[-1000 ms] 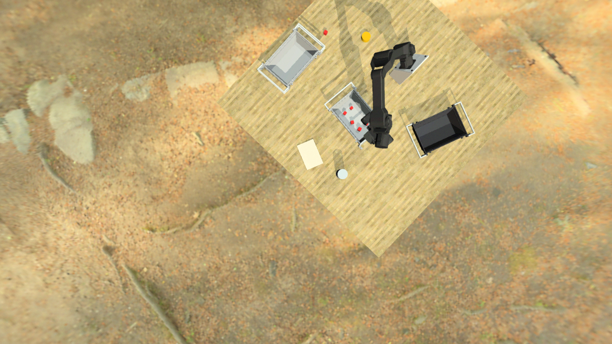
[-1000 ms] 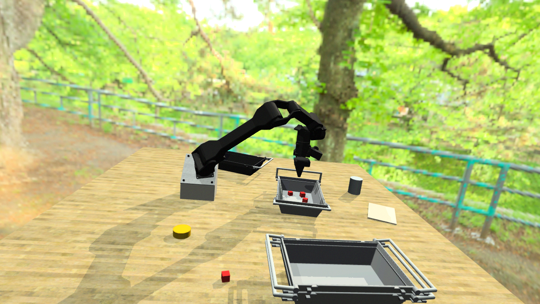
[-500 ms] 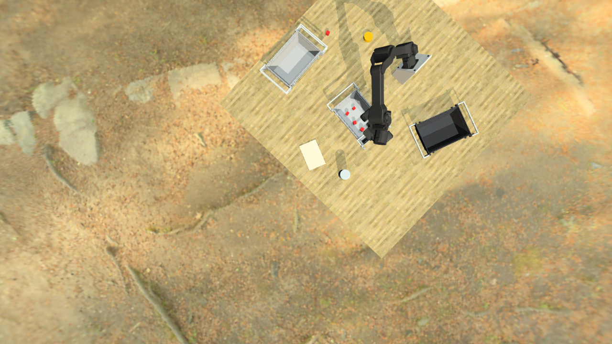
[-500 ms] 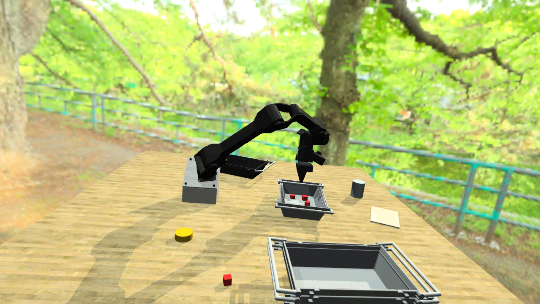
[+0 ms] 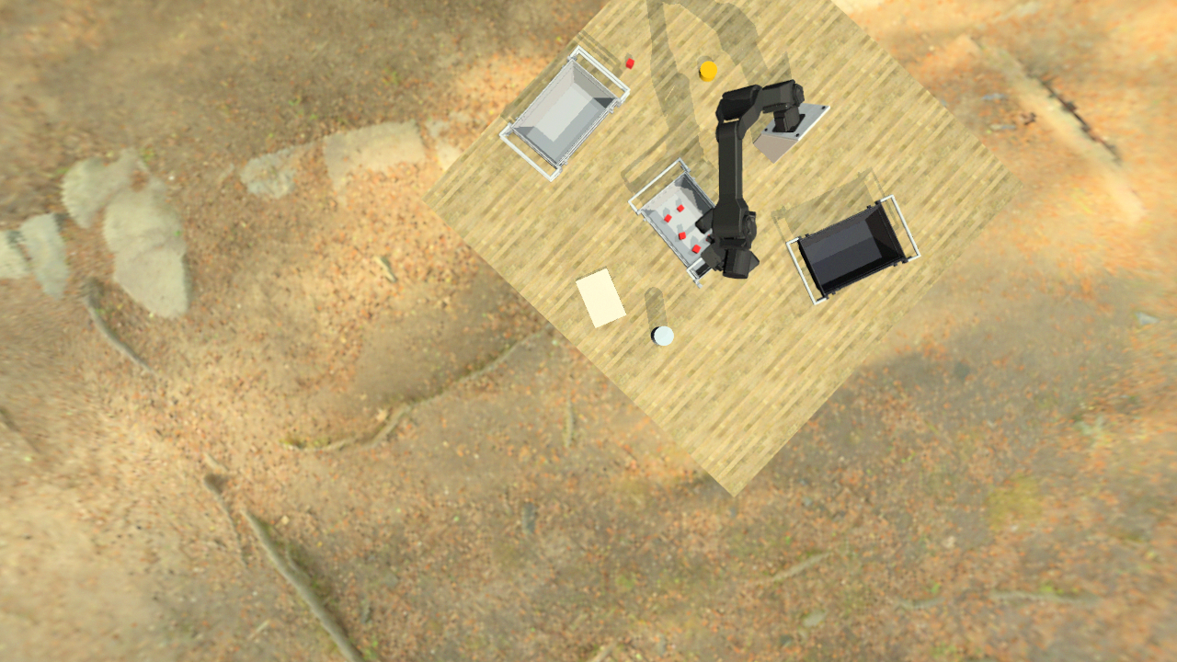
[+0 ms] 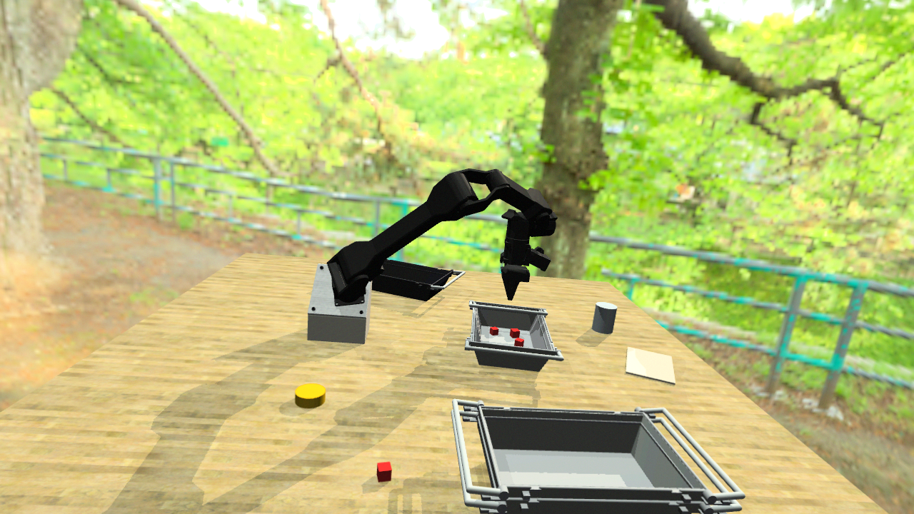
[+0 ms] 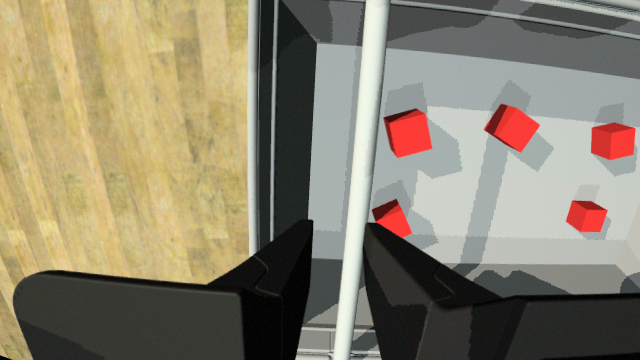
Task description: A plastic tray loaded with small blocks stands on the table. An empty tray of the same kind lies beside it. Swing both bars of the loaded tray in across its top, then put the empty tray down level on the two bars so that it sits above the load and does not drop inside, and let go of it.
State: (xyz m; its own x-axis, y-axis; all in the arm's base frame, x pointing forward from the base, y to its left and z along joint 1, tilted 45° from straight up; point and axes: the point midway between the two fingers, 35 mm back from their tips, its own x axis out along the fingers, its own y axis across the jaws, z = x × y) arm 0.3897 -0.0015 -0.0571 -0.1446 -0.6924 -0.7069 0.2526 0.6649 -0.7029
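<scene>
My gripper tip is 24 cm past the dark tray, 32 cm to the right of it and 4 cm above it. The rest, counted from my gripper tip: cream card 29 cm ahead, 19 cm to the right, 8 cm below; then grey cylinder 28 cm ahead, 2 cm to the left, 5 cm below; then yellow disc 45 cm behind, 32 cm to the right, 8 cm below.
</scene>
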